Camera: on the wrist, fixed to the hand. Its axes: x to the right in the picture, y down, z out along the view.
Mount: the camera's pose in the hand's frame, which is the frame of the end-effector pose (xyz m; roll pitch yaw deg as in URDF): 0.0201 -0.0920 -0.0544 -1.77 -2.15 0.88
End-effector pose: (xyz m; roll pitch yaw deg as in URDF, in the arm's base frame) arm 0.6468 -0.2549 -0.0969 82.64 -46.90 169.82
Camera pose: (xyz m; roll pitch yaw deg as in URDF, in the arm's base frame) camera 0.5552 -0.2813 -0.1493 83.11 -48.01 166.80
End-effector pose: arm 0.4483 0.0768 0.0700 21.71 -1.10 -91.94
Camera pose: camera 0.3823 0.0573 -0.0142 19.96 -3.42 -91.92
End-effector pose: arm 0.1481 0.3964 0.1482 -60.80 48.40 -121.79
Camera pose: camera 0.0414 0.3995 0.1689 -59.98 48.07 -118.34
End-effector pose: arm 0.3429 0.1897 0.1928 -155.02 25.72 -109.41
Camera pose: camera 0.3812 0.1165 0.2635 -156.72 28.04 -109.28
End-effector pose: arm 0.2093 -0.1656 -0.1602 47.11 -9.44 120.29
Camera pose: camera 0.2103 -0.1222 -0.2599 45.54 -11.55 119.29
